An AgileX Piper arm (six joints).
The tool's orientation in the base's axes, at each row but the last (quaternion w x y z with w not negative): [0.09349, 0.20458, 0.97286, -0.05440]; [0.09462, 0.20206, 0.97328, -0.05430]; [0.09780, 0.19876, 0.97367, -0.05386]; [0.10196, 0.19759, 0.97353, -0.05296]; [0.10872, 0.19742, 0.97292, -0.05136]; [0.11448, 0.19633, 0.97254, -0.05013]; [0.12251, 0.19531, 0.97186, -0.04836]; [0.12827, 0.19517, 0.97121, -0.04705]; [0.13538, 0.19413, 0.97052, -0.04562]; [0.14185, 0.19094, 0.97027, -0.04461]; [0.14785, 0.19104, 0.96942, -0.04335]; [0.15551, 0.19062, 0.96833, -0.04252]
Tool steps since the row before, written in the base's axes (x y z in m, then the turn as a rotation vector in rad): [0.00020, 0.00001, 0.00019, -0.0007, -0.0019, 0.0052]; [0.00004, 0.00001, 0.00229, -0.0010, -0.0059, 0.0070]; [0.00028, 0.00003, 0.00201, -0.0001, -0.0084, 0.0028]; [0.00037, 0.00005, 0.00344, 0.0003, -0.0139, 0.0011]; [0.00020, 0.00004, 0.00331, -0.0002, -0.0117, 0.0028]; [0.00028, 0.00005, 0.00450, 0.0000, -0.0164, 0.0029]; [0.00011, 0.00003, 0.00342, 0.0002, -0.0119, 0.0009]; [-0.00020, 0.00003, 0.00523, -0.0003, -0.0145, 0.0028]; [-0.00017, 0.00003, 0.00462, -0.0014, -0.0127, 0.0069]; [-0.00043, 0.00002, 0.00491, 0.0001, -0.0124, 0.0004]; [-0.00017, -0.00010, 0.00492, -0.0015, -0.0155, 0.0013]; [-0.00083, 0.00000, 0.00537, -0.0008, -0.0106, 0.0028]
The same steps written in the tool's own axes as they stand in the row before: [-0.00021, 0.00008, -0.00016, -0.0012, -0.0024, -0.0049]; [-0.00050, -0.00013, -0.00223, -0.0028, -0.0063, -0.0061]; [-0.00067, 0.00001, -0.00192, -0.0037, -0.0079, -0.0015]; [-0.00107, -0.00002, -0.00329, -0.0057, -0.0127, 0.0010]; [-0.00093, -0.00007, -0.00318, -0.0048, -0.0110, -0.0011]; [-0.00132, -0.00008, -0.00431, -0.0068, -0.0152, -0.0005]; [-0.00097, -0.00009, -0.00328, -0.0048, -0.0109, 0.0009]; [-0.00121, -0.00027, -0.00509, -0.0058, -0.0136, -0.0007]; [-0.00113, -0.00020, -0.00448, -0.0053, -0.0125, -0.0052]; [-0.00105, -0.00031, -0.00481, -0.0046, -0.0114, 0.0014]; [-0.00138, -0.00029, -0.00472, -0.0046, -0.0149, 0.0005]; [-0.00097, -0.00044, -0.00533, -0.0040, -0.0102, -0.0014]
